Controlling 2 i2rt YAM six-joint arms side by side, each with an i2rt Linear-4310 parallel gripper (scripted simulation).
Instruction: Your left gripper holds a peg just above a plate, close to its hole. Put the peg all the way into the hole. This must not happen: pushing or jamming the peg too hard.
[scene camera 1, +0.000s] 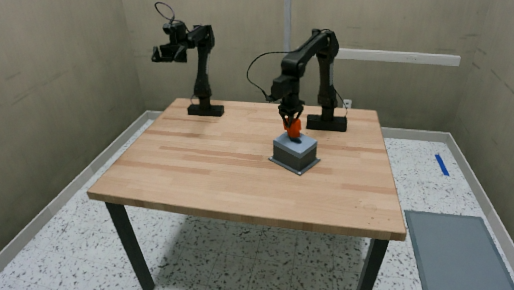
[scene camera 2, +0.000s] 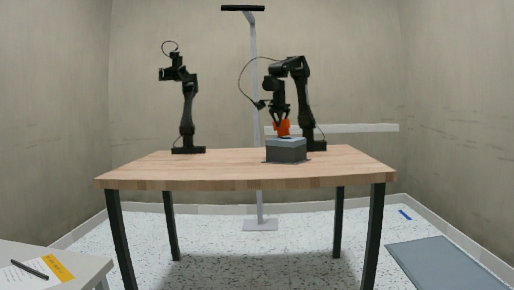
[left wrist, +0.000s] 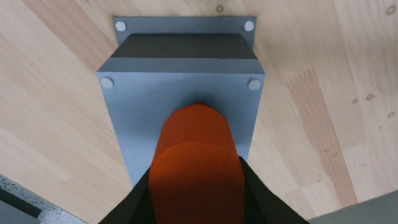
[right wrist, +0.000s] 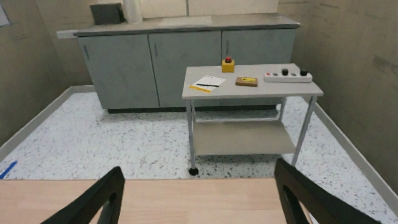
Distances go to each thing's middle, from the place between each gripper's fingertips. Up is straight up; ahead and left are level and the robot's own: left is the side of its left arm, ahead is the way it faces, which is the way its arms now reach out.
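Counting from my left hand, the grey-blue plate (left wrist: 146, 91) is 20 mm ahead, 30 mm to the left and 80 mm below, and the flanged base (scene camera 1: 290, 162) is 20 mm ahead, 30 mm to the left and 140 mm below. Going by their middles, the grey-blue plate is the nearest to my left hand of the things named here.
From my right hand, that same grey-blue plate is 6 cm behind, 52 cm to the left and 35 cm below, while the flanged base is 6 cm behind, 52 cm to the left and 41 cm below. By its middle, the flanged base is nearer to my left hand than to my right hand.
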